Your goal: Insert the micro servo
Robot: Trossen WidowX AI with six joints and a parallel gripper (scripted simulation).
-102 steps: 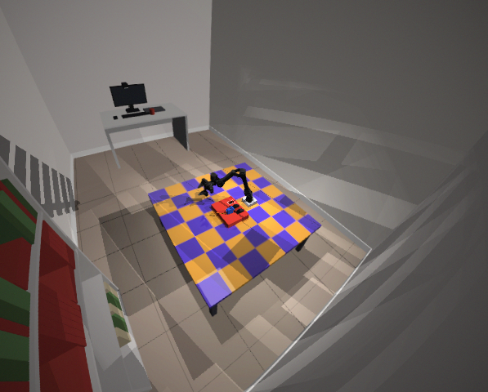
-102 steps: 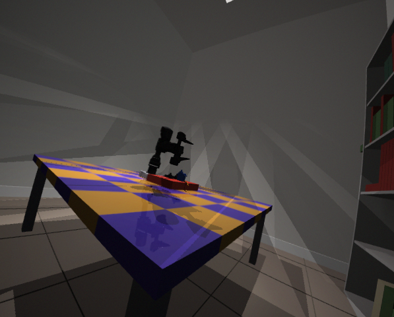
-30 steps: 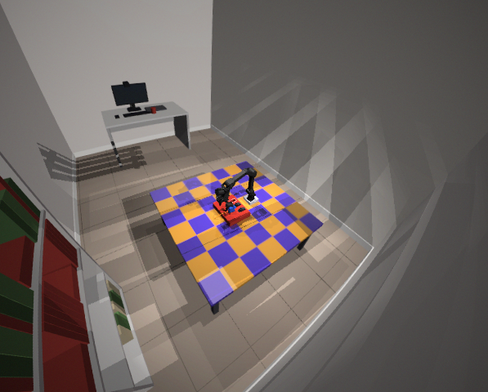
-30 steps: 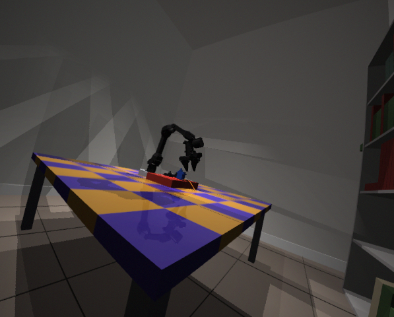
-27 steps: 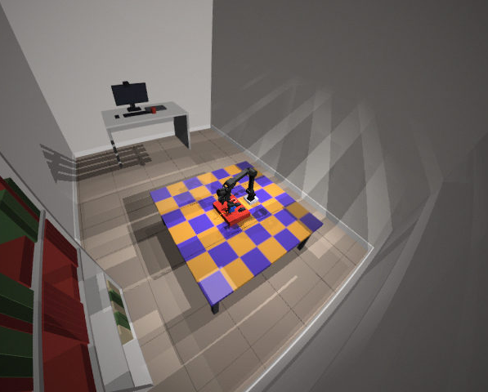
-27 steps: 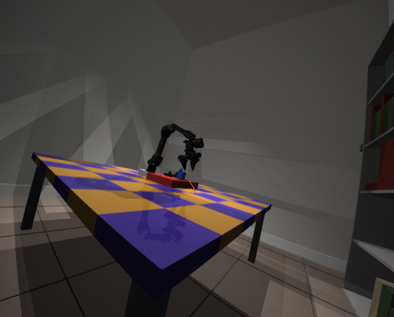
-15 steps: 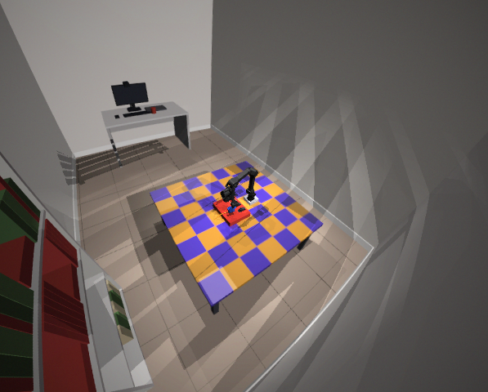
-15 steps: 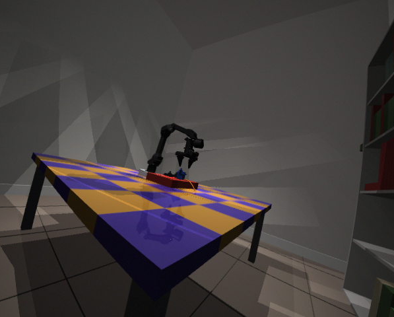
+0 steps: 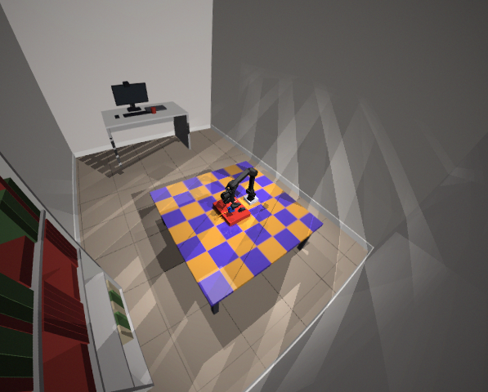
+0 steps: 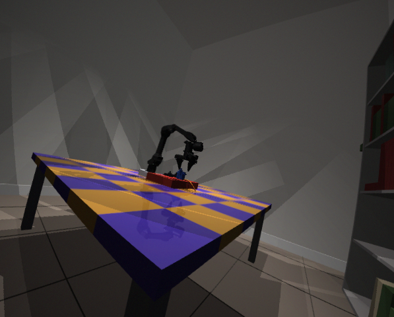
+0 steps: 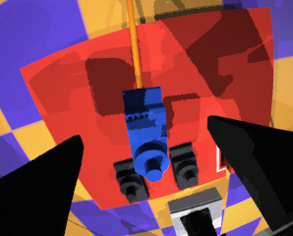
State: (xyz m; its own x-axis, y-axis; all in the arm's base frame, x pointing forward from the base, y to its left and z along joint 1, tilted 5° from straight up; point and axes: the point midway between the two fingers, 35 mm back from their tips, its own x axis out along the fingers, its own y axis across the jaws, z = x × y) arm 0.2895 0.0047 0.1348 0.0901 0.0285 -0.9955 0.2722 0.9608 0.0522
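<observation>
Right now my gripper tip is 1 cm past the red robot deck, 3 cm to the left of it and 9 cm above it.
</observation>
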